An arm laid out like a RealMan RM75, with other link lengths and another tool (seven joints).
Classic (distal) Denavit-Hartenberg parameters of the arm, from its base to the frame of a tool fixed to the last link. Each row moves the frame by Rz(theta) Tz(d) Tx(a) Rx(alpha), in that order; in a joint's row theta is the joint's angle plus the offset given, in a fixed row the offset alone. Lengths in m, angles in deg.
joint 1: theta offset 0, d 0.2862, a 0, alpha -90
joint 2: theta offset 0, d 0, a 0, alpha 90
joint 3: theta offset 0, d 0.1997, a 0, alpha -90
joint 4: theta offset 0, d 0, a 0, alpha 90
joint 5: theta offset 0, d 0.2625, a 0, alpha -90
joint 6: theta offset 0, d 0, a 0, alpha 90
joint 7: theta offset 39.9, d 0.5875, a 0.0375, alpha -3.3
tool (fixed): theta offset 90, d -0.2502, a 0, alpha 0
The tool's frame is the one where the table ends.
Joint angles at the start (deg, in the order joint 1, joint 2, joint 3, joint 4, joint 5, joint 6, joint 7):
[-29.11, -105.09, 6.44, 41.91, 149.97, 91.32, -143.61]
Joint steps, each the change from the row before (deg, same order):
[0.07, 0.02, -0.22, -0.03, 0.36, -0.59, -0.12]
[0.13, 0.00, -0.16, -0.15, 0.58, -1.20, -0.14]
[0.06, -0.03, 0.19, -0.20, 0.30, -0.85, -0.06]
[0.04, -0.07, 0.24, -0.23, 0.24, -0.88, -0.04]
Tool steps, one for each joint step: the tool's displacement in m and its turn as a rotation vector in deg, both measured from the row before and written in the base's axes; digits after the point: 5 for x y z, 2 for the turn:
[-0.00472, 0.00007, 0.00152, 0.31, 0.40, 0.60]
[-0.00844, 0.00012, 0.00163, 0.43, 0.81, 0.98]
[-0.00490, 0.00014, -0.00041, 0.06, 0.58, 0.50]
[-0.00443, 0.00038, -0.00090, 0.04, 0.55, 0.43]

